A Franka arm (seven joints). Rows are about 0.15 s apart.
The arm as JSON. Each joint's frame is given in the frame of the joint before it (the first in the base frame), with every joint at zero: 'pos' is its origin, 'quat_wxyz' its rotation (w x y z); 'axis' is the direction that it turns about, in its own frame. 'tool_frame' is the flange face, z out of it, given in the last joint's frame.
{
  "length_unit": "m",
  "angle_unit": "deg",
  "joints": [
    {
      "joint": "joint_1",
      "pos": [
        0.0,
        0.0,
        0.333
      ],
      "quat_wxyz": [
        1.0,
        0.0,
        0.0,
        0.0
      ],
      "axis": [
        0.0,
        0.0,
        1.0
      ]
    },
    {
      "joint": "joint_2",
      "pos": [
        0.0,
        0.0,
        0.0
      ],
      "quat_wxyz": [
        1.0,
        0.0,
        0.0,
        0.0
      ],
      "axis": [
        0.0,
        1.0,
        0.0
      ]
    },
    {
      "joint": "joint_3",
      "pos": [
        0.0,
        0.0,
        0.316
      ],
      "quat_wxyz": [
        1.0,
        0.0,
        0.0,
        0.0
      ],
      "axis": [
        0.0,
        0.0,
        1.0
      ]
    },
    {
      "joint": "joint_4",
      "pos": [
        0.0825,
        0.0,
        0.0
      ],
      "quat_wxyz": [
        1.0,
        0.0,
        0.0,
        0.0
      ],
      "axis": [
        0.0,
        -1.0,
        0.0
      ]
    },
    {
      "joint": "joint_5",
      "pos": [
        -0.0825,
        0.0,
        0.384
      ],
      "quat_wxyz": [
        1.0,
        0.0,
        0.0,
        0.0
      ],
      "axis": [
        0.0,
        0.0,
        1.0
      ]
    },
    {
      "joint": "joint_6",
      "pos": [
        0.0,
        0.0,
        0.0
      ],
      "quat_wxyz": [
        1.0,
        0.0,
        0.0,
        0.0
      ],
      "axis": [
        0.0,
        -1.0,
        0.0
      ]
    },
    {
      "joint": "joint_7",
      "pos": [
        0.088,
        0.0,
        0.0
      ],
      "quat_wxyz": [
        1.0,
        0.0,
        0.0,
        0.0
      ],
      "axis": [
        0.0,
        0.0,
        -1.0
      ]
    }
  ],
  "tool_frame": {
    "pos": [
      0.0,
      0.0,
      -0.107
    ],
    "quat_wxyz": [
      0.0,
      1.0,
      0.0,
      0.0
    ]
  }
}
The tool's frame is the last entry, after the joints.
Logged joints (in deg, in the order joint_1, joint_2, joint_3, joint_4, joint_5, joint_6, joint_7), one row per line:
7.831, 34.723, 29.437, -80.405, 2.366, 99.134, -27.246
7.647, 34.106, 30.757, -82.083, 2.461, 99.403, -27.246
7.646, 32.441, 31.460, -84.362, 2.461, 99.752, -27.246
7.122, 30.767, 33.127, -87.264, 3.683, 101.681, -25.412
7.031, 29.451, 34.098, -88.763, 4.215, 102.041, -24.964
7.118, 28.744, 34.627, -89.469, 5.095, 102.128, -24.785
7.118, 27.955, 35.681, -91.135, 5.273, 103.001, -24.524
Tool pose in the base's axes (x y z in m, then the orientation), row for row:
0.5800, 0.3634, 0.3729, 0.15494, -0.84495, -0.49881, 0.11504
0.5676, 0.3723, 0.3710, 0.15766, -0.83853, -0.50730, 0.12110
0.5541, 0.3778, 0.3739, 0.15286, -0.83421, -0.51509, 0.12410
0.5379, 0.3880, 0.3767, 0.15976, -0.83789, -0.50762, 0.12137
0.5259, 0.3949, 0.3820, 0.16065, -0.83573, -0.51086, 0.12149
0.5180, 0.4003, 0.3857, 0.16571, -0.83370, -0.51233, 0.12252
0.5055, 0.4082, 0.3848, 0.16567, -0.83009, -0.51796, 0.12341
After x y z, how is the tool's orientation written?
As a quaternion, w x y z.
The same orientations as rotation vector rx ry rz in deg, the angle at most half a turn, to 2 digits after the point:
-138.70, -81.88, 18.88
-137.44, -83.15, 19.85
-137.10, -84.65, 20.40
-137.18, -83.11, 19.87
-136.76, -83.60, 19.88
-136.04, -83.60, 19.99
-135.46, -84.52, 20.14

